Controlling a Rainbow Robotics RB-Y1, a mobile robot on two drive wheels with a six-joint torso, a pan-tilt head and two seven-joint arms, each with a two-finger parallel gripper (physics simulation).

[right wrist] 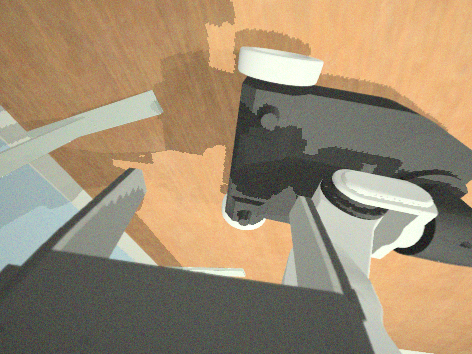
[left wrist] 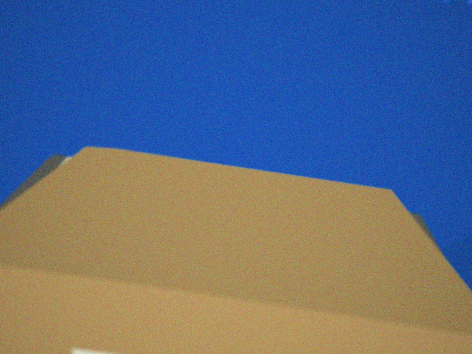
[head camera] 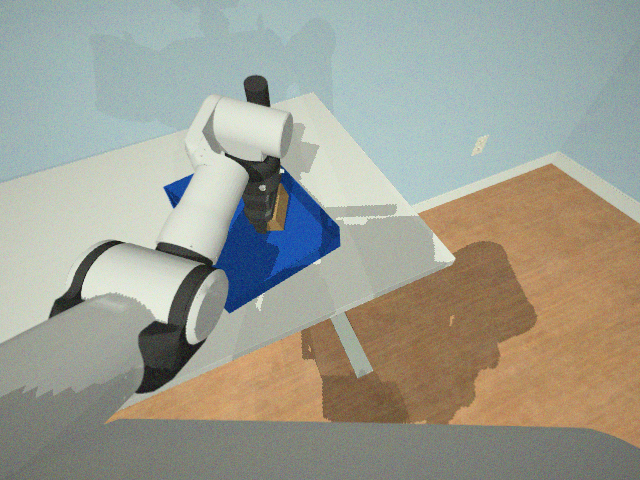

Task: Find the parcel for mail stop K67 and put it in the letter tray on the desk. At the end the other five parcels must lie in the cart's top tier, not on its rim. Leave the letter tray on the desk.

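Frame: origin at the robot's base, x ahead, y left, z up, level; millimetres.
Seen in the pictures: left gripper, fingertip midpoint: [left wrist: 234,205] [head camera: 266,212]; right gripper, fingertip midpoint: [right wrist: 220,192].
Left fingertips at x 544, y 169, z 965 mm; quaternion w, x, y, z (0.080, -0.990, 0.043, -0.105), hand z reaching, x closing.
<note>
Offsets run from my left fingertips to a thing's top centre. Level surfaces: height alone.
The blue letter tray {dy +35, dx -21, dz +51 mm} [head camera: 305,242] [left wrist: 240,75] lies on the white desk {dz -14 mm} [head camera: 382,248], partly hidden by my left arm. My left gripper [head camera: 266,225] [left wrist: 234,205] is shut on a brown cardboard parcel {dy -15, dx -6, dz +61 mm} [head camera: 279,209] [left wrist: 225,225] and holds it within the tray's outline. I cannot tell if the parcel touches the tray floor. In the left wrist view two plain brown faces of it show, with a bit of white label at the bottom edge; no mail stop can be read. My right gripper [right wrist: 220,192] is open and empty above the floor. The cart and other parcels do not show.
A pale desk leg [head camera: 352,346] [right wrist: 120,112] reaches out over the wooden floor {dz -964 mm} [head camera: 516,222] [right wrist: 185,190]. My dark base [right wrist: 340,125] with white wheels is below the right gripper. The blue wall [head camera: 413,77] stands behind the desk.
</note>
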